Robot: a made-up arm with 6 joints.
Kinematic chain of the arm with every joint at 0, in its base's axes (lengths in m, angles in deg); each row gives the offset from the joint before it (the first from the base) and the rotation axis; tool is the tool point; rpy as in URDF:
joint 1: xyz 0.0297 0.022 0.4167 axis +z
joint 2: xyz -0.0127 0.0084 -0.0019 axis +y
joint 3: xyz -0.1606 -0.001 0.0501 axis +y
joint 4: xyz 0.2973 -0.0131 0.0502 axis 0.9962 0 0.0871
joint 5: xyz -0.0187 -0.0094 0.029 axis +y
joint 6: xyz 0.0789 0.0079 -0.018 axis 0.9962 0 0.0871
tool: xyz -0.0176 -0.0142 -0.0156 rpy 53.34 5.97 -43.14
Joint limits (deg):
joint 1: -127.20..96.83
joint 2: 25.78..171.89
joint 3: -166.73..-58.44
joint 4: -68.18..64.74
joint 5: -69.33..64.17
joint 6: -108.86..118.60
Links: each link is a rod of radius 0.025 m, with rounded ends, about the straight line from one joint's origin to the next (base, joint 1, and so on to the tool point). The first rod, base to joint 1, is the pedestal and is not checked.
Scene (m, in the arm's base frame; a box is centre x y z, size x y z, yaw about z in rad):
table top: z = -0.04
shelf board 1: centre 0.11 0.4 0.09 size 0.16 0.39 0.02 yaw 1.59
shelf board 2: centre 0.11 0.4 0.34 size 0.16 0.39 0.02 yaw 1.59
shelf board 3: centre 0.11 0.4 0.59 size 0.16 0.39 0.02 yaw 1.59
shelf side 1: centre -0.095 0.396 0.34 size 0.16 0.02 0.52 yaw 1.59
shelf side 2: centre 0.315 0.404 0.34 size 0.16 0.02 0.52 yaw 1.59
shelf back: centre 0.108 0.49 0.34 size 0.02 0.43 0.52 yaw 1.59
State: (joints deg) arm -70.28 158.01 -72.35 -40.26 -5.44 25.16
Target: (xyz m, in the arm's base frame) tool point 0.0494 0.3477 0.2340
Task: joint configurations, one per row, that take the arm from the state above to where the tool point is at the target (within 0.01 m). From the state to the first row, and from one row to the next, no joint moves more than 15 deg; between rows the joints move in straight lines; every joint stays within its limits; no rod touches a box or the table.
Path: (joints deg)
1: -55.65 155.29 -70.96 -43.05 -11.83 16.33
2: -41.02 152.57 -69.57 -45.84 -18.22 7.50
3: -26.39 149.85 -68.18 -48.64 -24.61 -1.33
4: -11.75 147.13 -66.79 -51.43 -31.00 -10.16
5: 2.88 144.41 -65.40 -54.22 -37.38 -18.99
6: 17.51 141.69 -64.00 -57.01 -43.77 -27.82
7: 32.14 138.96 -62.61 -59.80 -50.16 -36.65
8: 46.77 136.24 -61.22 -62.60 -56.55 -45.48
9: 61.40 133.52 -59.83 -65.39 -62.94 -54.31
10: 76.03 130.80 -58.44 -68.18 -69.33 -63.14

